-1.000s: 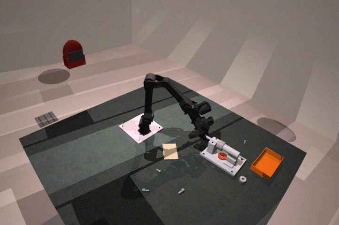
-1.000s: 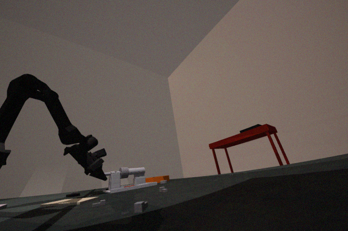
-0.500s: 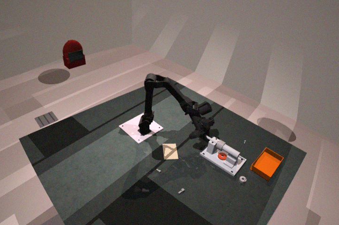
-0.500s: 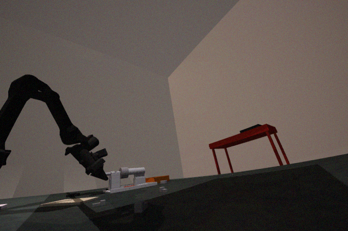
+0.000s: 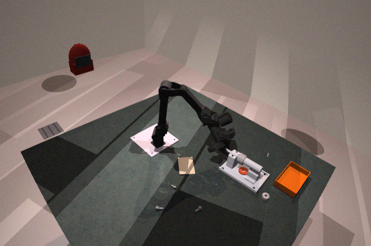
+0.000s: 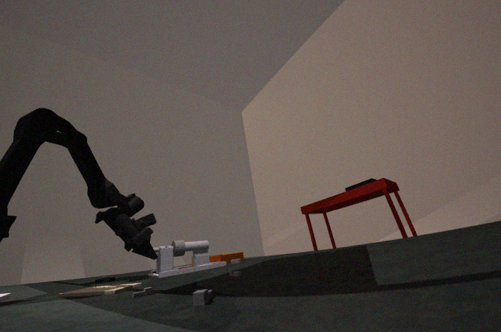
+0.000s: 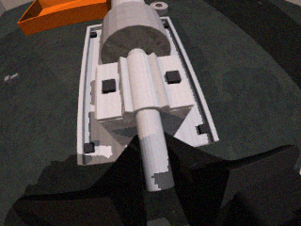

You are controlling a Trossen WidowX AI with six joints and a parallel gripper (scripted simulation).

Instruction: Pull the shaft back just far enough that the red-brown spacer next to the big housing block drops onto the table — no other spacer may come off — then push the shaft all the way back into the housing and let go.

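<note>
Right now my gripper tip is 6 cm short of the shaft and 3 cm below it. The rest, counted from my gripper tip: orange tray: 32 cm ahead, 16 cm to the left, 4 cm below; cream pad: 13 cm behind, 19 cm to the right, 5 cm below.
</note>
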